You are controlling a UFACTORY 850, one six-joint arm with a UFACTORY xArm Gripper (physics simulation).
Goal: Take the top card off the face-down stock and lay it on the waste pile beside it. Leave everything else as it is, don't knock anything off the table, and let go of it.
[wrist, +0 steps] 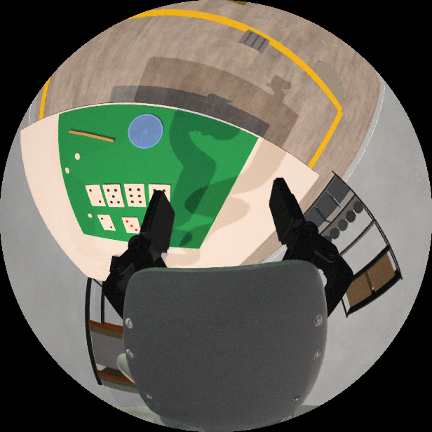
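My gripper is open and empty, high above the table, with its left finger in front of part of the green mat. In the lower card row, a face-up card with red pips lies just left of that finger, and a smaller-looking card with black pips lies farther left. I cannot tell which card is the waste pile. No face-down stock can be made out; the left finger hides the mat to the right of the red-pip card.
Above them lies a row of face-up cards, its rightmost partly behind the finger. A blue disc, a brown stick and small white pieces lie on the mat. The pale table borders it. A black rack stands at the right.
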